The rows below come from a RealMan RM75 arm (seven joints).
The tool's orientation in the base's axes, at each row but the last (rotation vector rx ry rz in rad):
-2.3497 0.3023 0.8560
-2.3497 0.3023 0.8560
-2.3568 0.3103 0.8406
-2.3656 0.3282 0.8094
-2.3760 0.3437 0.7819
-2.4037 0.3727 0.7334
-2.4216 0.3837 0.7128
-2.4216 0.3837 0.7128
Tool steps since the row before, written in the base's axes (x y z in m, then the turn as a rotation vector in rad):
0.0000 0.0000 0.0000 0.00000 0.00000 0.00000
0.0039 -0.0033 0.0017 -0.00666 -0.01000 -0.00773
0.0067 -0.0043 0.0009 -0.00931 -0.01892 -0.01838
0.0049 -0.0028 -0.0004 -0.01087 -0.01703 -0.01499
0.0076 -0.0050 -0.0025 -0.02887 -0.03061 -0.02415
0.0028 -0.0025 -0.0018 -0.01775 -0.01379 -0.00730
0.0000 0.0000 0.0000 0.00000 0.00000 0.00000
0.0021 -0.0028 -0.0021 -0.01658 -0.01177 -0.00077
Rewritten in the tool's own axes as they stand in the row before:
0.0000 0.0000 0.0000 0.00000 0.00000 0.00000
0.0019 0.0002 -0.0050 -0.00006 0.01417 0.00184
0.0047 0.0003 -0.0065 0.00481 0.02724 0.00416
0.0042 0.0004 -0.0038 0.00141 0.02481 0.00394
0.0078 0.0020 -0.0049 -0.00655 0.04712 0.00950
0.0035 0.0016 -0.0015 -0.00887 0.02157 0.00384
0.0000 0.0000 0.0000 0.00000 0.00000 0.00000
0.0032 0.0023 -0.0011 -0.01184 0.01655 0.00009

